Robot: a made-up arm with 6 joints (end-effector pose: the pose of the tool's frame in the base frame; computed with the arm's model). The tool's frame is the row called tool.
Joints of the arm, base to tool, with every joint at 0 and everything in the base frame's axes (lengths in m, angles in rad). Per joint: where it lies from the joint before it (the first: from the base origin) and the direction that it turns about. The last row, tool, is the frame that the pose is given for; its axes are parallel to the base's.
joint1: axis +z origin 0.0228 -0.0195 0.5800
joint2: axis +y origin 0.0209 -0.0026 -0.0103
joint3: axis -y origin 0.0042 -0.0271 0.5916
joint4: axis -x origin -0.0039 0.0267 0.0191
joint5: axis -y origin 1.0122 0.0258 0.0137
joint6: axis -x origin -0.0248 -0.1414 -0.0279
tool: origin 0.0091 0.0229 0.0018
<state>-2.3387 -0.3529 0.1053 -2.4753 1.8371 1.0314</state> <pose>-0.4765 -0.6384 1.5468 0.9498 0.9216 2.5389</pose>
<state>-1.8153 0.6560 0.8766 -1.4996 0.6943 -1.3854</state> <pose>-0.3220 -1.3567 1.1631 3.0450 -0.2142 -2.5270</pose>
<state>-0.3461 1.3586 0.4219 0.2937 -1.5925 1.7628</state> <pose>1.1473 -0.5391 -0.0326 1.5855 0.5817 -3.1340</pose>
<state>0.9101 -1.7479 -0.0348 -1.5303 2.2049 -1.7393</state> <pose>-0.3396 -0.5058 1.4959 -1.2257 0.6324 -0.5965</pose>
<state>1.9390 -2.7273 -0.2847 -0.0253 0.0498 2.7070</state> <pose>0.5026 -0.8801 0.6779 0.4589 -0.6492 -1.2010</pose>
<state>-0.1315 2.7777 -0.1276 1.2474 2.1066 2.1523</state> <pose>-0.7394 0.0613 -0.3752 -0.9529 0.1467 0.8372</pose>
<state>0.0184 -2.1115 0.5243 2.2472 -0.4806 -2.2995</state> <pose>-1.3881 0.0423 0.6466 3.0652 -0.1774 -2.7482</pose>
